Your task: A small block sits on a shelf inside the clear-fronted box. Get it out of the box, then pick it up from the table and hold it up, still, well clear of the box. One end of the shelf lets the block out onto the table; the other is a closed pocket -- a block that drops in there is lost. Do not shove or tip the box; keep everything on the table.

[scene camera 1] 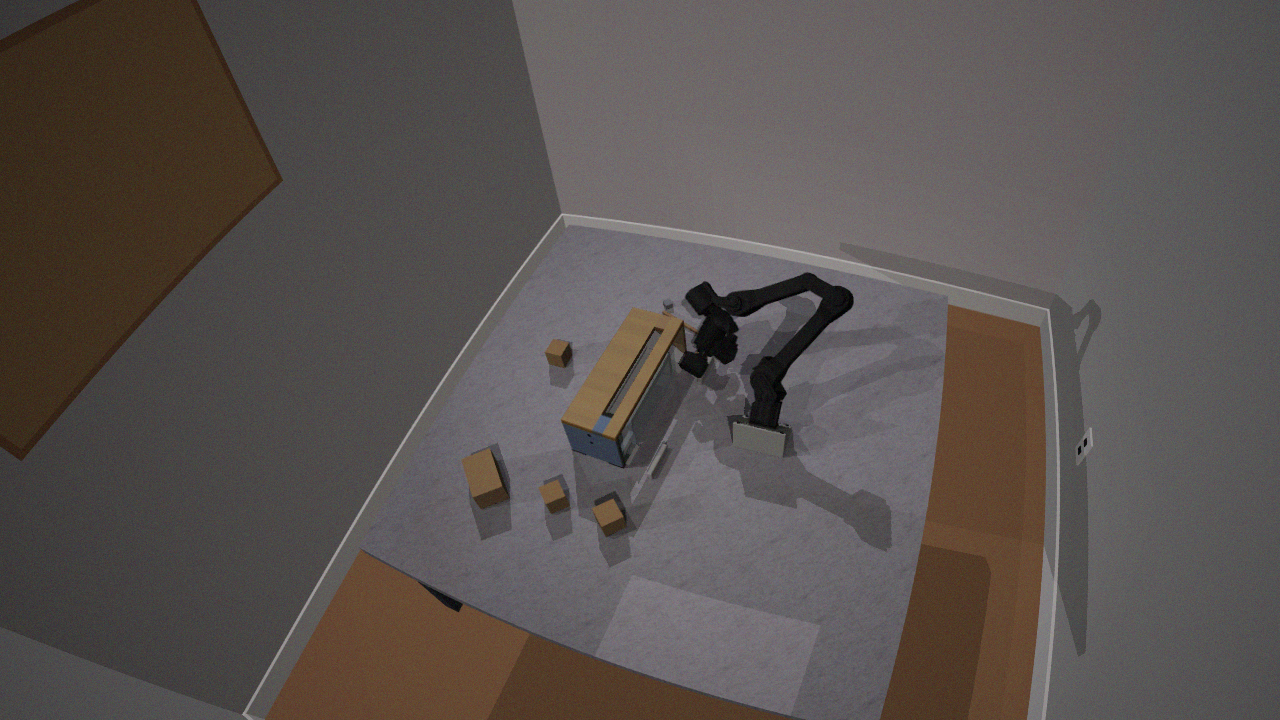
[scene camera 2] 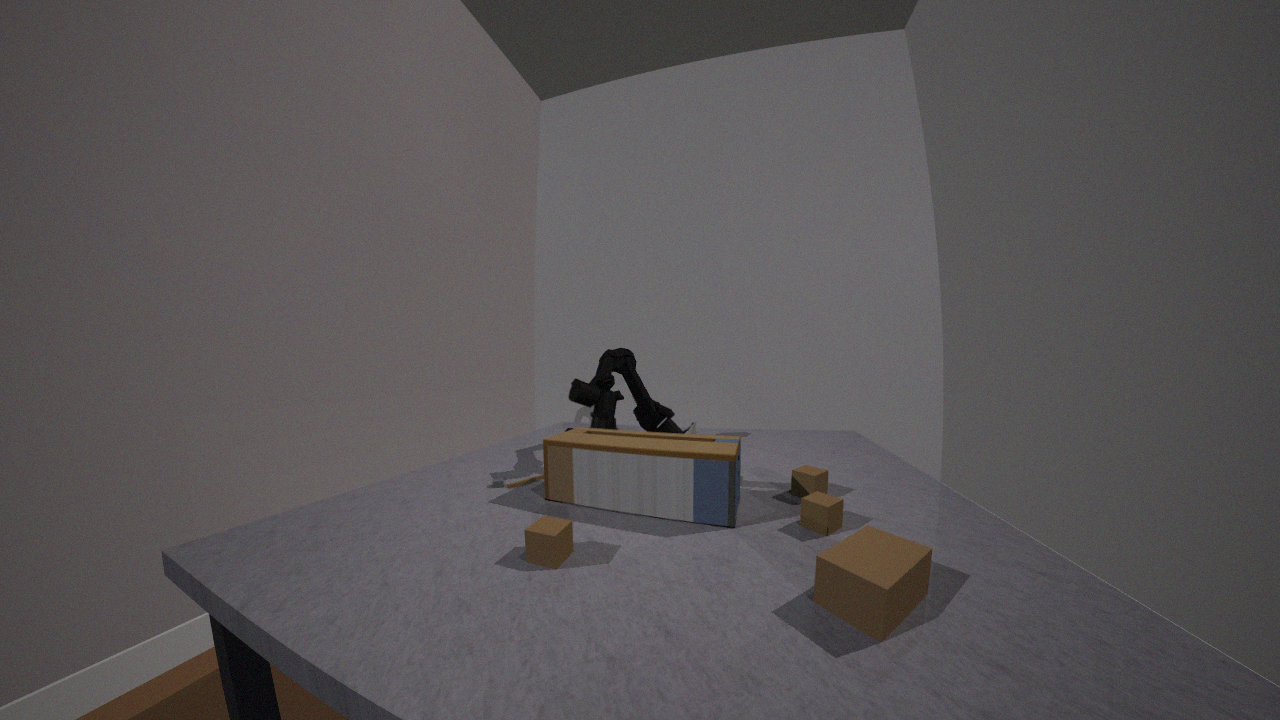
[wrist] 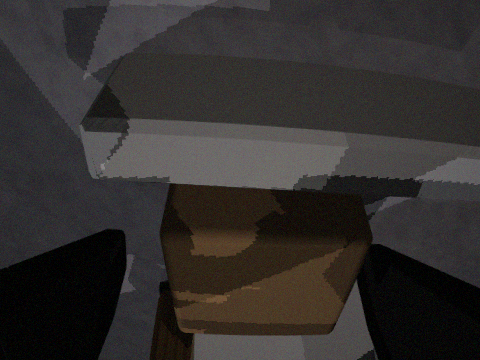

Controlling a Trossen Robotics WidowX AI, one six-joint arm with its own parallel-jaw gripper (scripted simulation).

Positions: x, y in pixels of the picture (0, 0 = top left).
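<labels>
I can see a long box in the wrist view, in scene camera 1 and in scene camera 2 (697, 478). A spot on the box (wrist: 213, 121) in the one view is the same spot as (scene camera 1: 710, 359) in the other.
</labels>
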